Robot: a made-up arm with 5 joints. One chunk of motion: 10 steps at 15 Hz.
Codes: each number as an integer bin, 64 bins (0 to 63) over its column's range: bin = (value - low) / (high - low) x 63, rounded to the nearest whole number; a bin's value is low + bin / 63 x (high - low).
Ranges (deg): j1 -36..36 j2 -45..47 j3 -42..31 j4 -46..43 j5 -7..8
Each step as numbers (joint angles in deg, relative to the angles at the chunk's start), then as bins.
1 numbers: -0.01 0.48 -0.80 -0.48 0.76
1 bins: 31 31 36 32 33
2 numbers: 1.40 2.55 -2.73 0.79 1.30
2 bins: 33 33 34 33 35
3 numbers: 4.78 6.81 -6.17 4.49 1.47
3 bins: 36 35 31 36 36
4 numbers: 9.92 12.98 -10.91 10.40 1.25
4 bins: 40 40 27 40 35
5 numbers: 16.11 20.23 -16.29 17.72 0.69
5 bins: 46 45 22 45 32
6 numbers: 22.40 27.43 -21.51 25.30 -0.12
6 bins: 51 50 18 50 29
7 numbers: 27.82 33.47 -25.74 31.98 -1.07
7 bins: 56 54 14 55 25
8 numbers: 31.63 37.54 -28.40 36.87 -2.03
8 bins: 59 57 12 59 21
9 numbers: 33.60 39.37 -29.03 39.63 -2.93
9 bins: 61 58 11 61 17
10 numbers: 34.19 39.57 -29.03 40.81 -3.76
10 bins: 61 58 11 61 14
